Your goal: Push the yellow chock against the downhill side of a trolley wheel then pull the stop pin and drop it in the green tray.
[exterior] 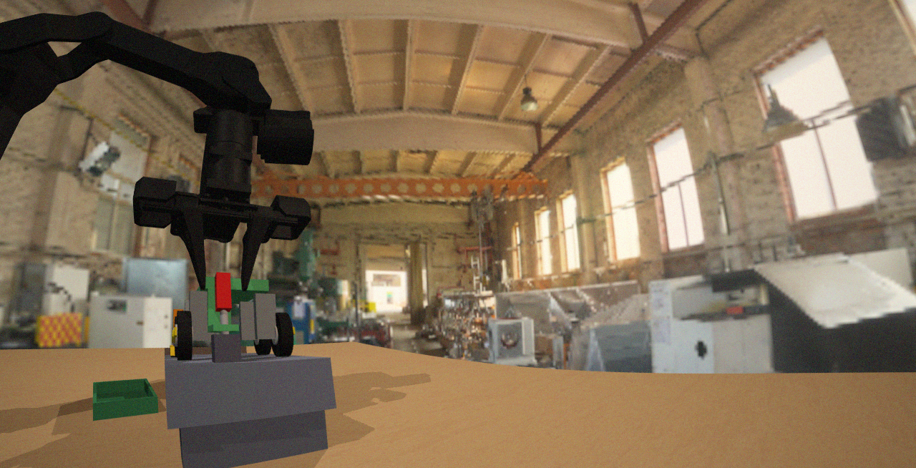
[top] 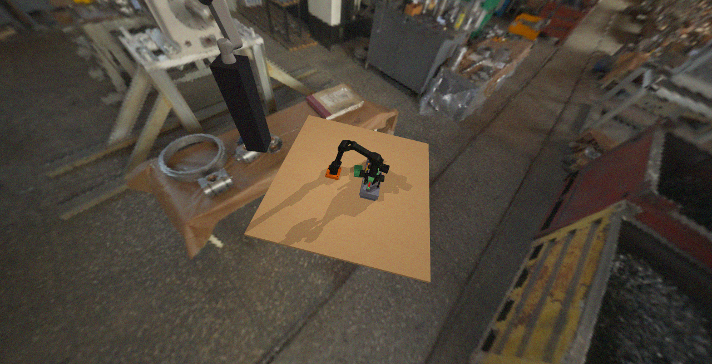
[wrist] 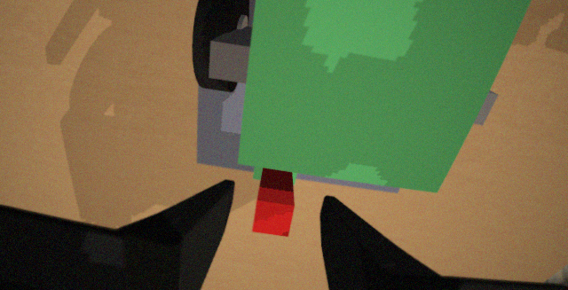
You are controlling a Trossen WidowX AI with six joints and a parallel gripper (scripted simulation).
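The stop pin lies 10 mm to the right of my gripper tip and 20 mm below it. From my gripper tip the other things lie so: ramp (40 mm ahead, 100 mm to the left, 110 mm below); then green trolley (40 mm ahead, 90 mm to the left, 40 mm below); then yellow chock (190 mm to the left, 70 mm below).
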